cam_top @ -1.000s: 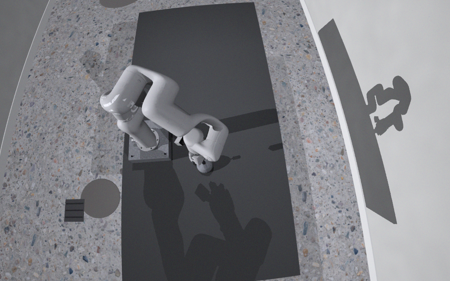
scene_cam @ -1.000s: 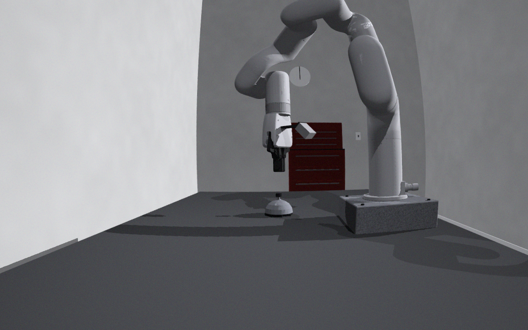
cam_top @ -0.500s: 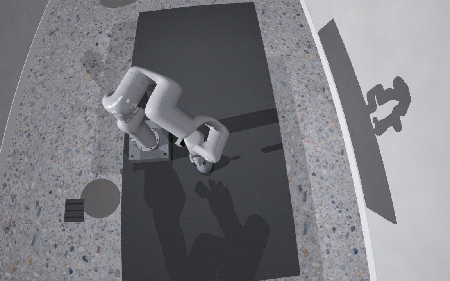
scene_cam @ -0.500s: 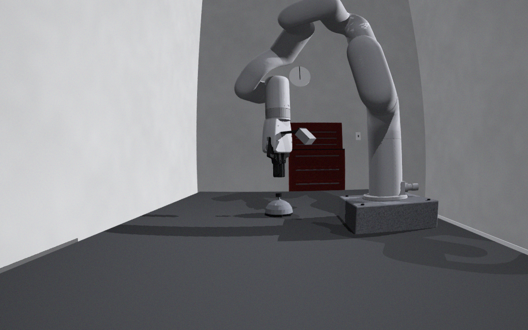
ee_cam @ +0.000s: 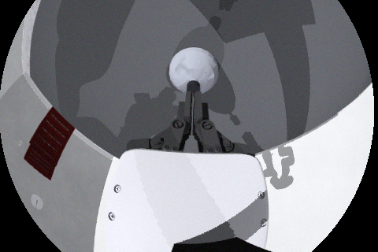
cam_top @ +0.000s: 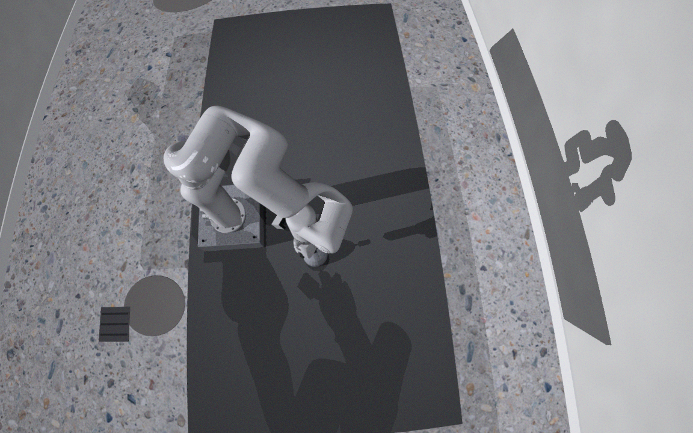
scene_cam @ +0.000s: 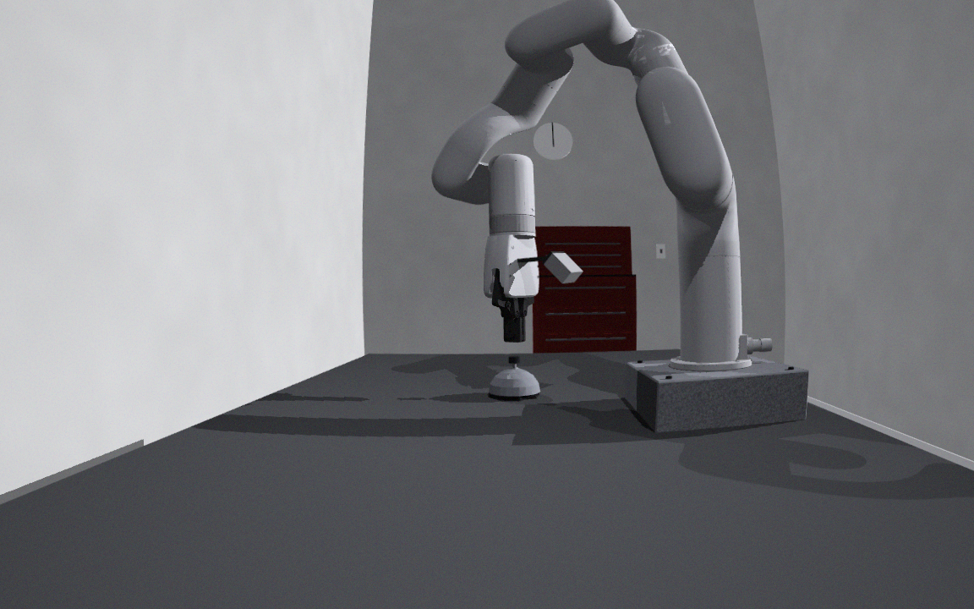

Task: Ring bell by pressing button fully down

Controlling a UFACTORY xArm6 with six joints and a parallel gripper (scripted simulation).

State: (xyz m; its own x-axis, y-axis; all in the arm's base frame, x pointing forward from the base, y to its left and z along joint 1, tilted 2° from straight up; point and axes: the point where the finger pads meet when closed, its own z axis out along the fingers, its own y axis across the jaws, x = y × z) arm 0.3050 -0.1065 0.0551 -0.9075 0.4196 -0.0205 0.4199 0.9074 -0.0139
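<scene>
The dark button is 60 mm below my hand. Round my hand: bell 70 mm below.
</scene>
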